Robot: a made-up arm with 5 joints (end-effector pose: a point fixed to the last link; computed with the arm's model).
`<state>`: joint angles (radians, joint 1 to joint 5).
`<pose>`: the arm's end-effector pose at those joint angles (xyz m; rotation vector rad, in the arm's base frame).
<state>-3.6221 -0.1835 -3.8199 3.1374 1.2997</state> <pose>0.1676 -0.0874 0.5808 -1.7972 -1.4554 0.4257</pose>
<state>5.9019 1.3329 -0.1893 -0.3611 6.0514</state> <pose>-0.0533 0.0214 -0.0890 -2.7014 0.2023 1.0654</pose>
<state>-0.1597 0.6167 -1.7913 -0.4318 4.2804</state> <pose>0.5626 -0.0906 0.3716 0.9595 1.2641 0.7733</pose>
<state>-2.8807 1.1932 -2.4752 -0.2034 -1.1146</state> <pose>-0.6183 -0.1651 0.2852 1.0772 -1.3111 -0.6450</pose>
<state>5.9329 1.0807 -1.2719 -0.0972 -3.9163</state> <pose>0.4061 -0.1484 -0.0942 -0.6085 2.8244 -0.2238</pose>
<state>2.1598 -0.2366 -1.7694 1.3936 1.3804</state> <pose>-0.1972 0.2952 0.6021 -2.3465 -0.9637 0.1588</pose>
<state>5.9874 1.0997 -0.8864 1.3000 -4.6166</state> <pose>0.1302 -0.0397 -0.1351 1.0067 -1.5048 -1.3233</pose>
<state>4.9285 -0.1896 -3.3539 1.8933 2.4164</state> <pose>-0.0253 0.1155 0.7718 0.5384 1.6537 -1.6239</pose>
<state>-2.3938 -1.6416 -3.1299 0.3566 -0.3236</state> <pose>0.4695 0.4355 0.1016 -0.6543 1.1022 0.3650</pose>
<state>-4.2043 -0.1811 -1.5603 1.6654 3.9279</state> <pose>-0.1856 0.3334 0.4785 -1.8843 2.4979 0.1178</pose>
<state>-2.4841 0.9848 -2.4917 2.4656 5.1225</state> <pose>-0.3986 -0.3077 0.2447 -1.7334 1.3501 -0.2843</pose>
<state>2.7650 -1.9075 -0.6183 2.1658 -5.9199</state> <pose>0.0003 -0.0001 0.4276 -1.0057 -2.5934 -0.0034</pose>
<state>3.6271 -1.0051 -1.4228 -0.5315 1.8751</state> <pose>0.0472 0.0249 0.7473 -0.1488 -0.1785 2.3526</pose>
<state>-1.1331 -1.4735 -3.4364 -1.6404 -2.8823</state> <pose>-0.1835 0.3922 0.0694 1.8566 2.2213 -0.1646</pose>
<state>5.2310 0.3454 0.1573 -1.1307 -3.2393</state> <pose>0.0604 -0.1058 0.0476 1.1838 2.2893 -0.4551</pose>
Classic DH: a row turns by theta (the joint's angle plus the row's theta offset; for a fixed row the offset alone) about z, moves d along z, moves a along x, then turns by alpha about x. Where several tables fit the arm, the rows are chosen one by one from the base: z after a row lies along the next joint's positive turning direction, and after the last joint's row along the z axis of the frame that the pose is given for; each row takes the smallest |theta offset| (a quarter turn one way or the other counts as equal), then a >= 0, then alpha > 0; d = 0 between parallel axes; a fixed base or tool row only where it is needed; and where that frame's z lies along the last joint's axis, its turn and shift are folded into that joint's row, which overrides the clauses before.
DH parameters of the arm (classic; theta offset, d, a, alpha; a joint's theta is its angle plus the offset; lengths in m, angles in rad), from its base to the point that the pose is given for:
joint 1: 0 0.2071 0 -1.5708
joint 2: -1.3847 0 0.2216 0
joint 3: -0.4086 0 -0.3344 0
joint 4: -1.3483 0 -0.0654 1.5708
joint 5: 3.1416 0.0835 0 0

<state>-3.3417 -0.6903 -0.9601 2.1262 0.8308</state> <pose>-0.2275 0.0461 0.3964 1.3221 2.3336 0.2017</pose>
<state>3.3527 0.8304 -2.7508 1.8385 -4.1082</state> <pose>-0.5296 -0.1135 0.4269 -2.5855 -1.7268 0.1184</pose>
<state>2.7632 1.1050 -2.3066 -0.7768 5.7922</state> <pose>-0.5525 0.2196 0.3125 0.0673 -1.1951 -0.7667</pose>
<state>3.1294 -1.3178 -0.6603 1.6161 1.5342</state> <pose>-0.1604 0.0020 0.4433 -1.9957 -2.0450 0.3606</pose>
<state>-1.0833 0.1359 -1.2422 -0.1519 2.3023</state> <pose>0.2316 -0.4368 0.3737 0.2565 2.0921 -1.2577</pose>
